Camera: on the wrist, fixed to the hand. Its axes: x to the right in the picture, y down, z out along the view.
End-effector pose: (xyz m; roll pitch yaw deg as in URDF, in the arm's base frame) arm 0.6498 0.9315 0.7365 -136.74 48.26 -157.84
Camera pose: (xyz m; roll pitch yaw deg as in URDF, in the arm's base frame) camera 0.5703 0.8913 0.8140 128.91 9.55 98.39
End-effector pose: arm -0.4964 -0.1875 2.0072 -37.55 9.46 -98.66
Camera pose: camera -0.6125 -0.1692 1.9954 22.82 61.92 13.81
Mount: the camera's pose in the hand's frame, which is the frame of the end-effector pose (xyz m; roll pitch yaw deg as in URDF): 0.0013 -0.0860 -0.0809 -0.47 26.64 92.08
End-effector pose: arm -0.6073 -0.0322 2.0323 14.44 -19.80 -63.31
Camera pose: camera -0.6480 -0.0918 1.9389 -21.26 12.12 24.28
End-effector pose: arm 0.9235 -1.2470 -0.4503 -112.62 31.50 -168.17
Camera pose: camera 0.8574 -1.2183 -0.3568 138.70 32.62 75.89
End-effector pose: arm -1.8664 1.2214 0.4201 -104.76 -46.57 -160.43
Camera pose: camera -1.8151 1.2994 0.4924 -124.08 32.61 147.86
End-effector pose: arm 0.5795 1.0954 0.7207 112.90 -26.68 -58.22
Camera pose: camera 0.6832 1.1331 0.6786 -84.42 -61.23 113.96
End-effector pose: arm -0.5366 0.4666 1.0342 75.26 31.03 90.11
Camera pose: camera -0.5929 0.4141 0.9446 39.70 -41.24 151.62
